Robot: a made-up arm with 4 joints.
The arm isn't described. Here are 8 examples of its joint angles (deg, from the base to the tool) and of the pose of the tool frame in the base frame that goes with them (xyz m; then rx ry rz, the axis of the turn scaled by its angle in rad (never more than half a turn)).
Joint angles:
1: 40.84 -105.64 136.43 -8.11
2: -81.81 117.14 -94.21 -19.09
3: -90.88 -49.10 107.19 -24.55
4: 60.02 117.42 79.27 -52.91
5: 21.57 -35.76 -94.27 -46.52
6: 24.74 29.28 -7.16 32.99
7: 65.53 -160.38 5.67 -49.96
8: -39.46 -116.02 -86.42 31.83
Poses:
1: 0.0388 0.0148 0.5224 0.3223 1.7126 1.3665
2: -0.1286 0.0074 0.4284 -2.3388 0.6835 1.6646
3: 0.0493 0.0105 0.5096 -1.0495 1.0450 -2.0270
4: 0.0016 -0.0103 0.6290 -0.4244 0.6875 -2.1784
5: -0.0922 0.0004 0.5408 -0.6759 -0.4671 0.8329
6: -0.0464 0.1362 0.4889 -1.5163 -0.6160 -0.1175
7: -0.0753 -0.1124 0.5672 1.5116 0.8875 -1.2836
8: -0.1687 -0.0388 0.4151 -1.7190 -0.7814 1.9828
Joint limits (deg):
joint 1: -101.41..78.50
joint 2: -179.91..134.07
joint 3: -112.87..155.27
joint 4: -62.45..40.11
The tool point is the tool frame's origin. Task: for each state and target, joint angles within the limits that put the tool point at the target. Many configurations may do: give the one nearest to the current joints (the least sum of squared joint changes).
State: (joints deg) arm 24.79 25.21 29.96 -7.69
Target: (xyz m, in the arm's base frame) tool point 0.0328 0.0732 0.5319
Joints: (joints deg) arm 21.66 19.87 50.72 -12.36
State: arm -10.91 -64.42 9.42 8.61
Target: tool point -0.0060 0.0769 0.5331
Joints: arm -29.13 -20.55 42.47 -32.22
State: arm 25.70 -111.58 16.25 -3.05
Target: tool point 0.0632 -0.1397 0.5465
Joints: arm 48.81 -130.59 48.31 25.03
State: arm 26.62 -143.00 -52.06 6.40
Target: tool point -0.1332 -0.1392 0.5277
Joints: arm 34.79 -149.22 -53.16 12.01
